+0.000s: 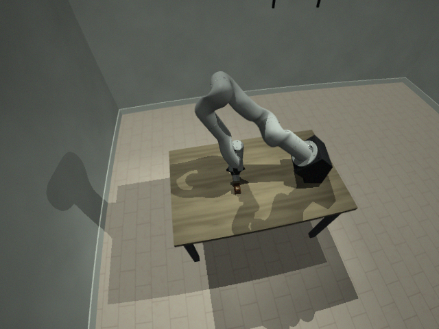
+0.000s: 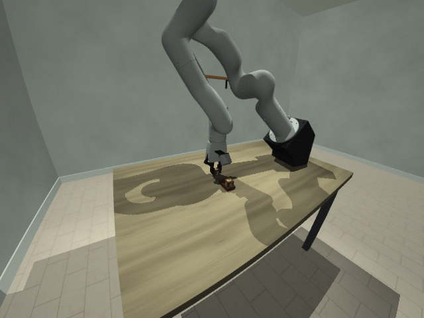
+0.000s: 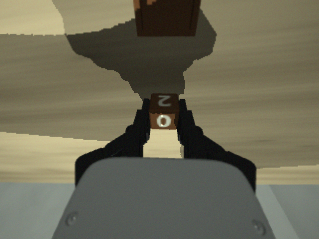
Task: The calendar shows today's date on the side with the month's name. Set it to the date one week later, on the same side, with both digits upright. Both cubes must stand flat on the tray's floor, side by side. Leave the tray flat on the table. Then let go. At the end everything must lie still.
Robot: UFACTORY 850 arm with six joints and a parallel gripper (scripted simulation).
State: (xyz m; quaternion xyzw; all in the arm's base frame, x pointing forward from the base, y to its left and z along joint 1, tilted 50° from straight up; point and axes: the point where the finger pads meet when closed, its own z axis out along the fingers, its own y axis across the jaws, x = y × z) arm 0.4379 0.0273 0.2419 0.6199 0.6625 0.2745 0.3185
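My hand is 1 cm above the brown digit cube. Round my hand: brown tray (1 cm behind, 11 cm to the left, 3 cm below).
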